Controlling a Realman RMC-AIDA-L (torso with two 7-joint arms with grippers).
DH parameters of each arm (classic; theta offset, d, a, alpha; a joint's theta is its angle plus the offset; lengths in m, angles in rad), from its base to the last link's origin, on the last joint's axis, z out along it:
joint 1: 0 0.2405 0 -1.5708
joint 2: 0 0 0 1.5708
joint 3: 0 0.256 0 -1.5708
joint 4: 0 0 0 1.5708
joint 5: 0 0.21 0 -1.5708
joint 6: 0 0 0 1.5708
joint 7: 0 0.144 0 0
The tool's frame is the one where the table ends.
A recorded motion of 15 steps. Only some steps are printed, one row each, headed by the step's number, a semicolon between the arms.
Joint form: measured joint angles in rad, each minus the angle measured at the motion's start. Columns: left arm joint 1, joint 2, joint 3, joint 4, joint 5, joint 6, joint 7; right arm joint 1, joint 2, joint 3, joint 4, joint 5, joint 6, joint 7.
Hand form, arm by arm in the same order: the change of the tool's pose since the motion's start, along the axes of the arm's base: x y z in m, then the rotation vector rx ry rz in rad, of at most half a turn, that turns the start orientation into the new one. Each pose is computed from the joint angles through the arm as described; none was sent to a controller.
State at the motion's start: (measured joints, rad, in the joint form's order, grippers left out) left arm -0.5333 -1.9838 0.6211 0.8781 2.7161 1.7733 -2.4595; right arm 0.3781 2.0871 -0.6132 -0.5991 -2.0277 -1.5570 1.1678
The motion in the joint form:
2: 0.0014 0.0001 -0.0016 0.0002 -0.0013 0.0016 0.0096; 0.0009 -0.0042 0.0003 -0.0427 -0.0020 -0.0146 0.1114
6: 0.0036 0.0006 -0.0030 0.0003 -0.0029 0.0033 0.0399; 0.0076 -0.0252 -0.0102 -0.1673 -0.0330 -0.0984 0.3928
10: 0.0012 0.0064 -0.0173 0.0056 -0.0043 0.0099 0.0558; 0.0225 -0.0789 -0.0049 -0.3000 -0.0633 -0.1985 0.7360
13: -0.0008 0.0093 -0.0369 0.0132 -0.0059 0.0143 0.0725; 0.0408 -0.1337 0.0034 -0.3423 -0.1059 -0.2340 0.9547
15: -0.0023 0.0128 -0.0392 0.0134 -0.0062 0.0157 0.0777; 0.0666 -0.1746 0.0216 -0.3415 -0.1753 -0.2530 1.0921
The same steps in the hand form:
2: -0.0002 -0.0005 0.0001 -0.0012 -0.0024 -0.0076; -0.0017 0.0042 0.0093 -0.0229 0.0238 -0.0624
6: -0.0006 -0.0013 0.0004 -0.0064 -0.0044 -0.0348; -0.0103 0.0101 0.0357 -0.1234 0.0595 -0.1852
10: -0.0004 0.0001 0.0048 0.0033 -0.0072 -0.0494; -0.0180 0.0170 0.0766 -0.2198 0.0816 -0.3668
13: 0.0000 0.0015 0.0088 0.0191 -0.0122 -0.0640; -0.0159 0.0223 0.1031 -0.2659 0.0747 -0.5322
15: 0.0000 0.0022 0.0106 0.0208 -0.0109 -0.0697; -0.0107 0.0261 0.1183 -0.2987 0.0543 -0.6681

